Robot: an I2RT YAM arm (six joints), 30 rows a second.
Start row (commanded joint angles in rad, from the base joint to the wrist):
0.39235, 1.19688, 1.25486, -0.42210, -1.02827, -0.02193
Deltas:
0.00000, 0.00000, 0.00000, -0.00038, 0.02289, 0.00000
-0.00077, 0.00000, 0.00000, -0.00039, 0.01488, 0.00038
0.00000, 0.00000, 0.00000, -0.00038, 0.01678, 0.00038
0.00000, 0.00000, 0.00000, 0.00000, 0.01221, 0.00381
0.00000, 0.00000, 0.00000, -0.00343, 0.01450, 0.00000
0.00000, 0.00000, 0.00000, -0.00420, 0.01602, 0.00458
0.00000, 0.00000, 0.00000, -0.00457, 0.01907, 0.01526
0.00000, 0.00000, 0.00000, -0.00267, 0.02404, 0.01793
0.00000, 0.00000, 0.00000, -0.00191, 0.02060, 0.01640
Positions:
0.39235, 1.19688, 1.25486, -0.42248, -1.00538, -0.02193
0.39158, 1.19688, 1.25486, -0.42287, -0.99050, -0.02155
0.39158, 1.19688, 1.25486, -0.42325, -0.97372, -0.02117
0.39158, 1.19688, 1.25486, -0.42325, -0.96151, -0.01736
0.39158, 1.19688, 1.25486, -0.42668, -0.94701, -0.01736
0.39158, 1.19688, 1.25486, -0.43088, -0.93099, -0.01278
0.39158, 1.19688, 1.25486, -0.43545, -0.91192, 0.00248
0.39158, 1.19688, 1.25486, -0.43812, -0.88788, 0.02041
0.39158, 1.19688, 1.25486, -0.44003, -0.86728, 0.03681

